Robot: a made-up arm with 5 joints. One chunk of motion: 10 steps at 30 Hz.
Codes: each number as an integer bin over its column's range. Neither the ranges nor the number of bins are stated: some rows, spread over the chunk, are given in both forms.
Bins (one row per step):
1: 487 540 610 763 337
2: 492 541 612 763 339
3: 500 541 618 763 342
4: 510 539 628 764 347
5: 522 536 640 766 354
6: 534 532 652 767 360
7: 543 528 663 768 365
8: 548 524 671 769 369
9: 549 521 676 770 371
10: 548 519 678 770 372
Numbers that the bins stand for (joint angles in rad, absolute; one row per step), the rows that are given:
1: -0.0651 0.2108 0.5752 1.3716 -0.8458
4: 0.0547 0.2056 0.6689 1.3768 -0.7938
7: 0.2264 0.1483 0.8511 1.3976 -0.7001
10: 0.2525 0.1015 0.9291 1.4080 -0.6637
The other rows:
2: -0.0390 0.2160 0.5856 1.3716 -0.8354
3: 0.0026 0.2160 0.6168 1.3716 -0.8198
5: 0.1171 0.1900 0.7313 1.3872 -0.7574
6: 0.1796 0.1692 0.7938 1.3924 -0.7261
8: 0.2525 0.1275 0.8927 1.4028 -0.6793
9: 0.2577 0.1119 0.9187 1.4080 -0.6689

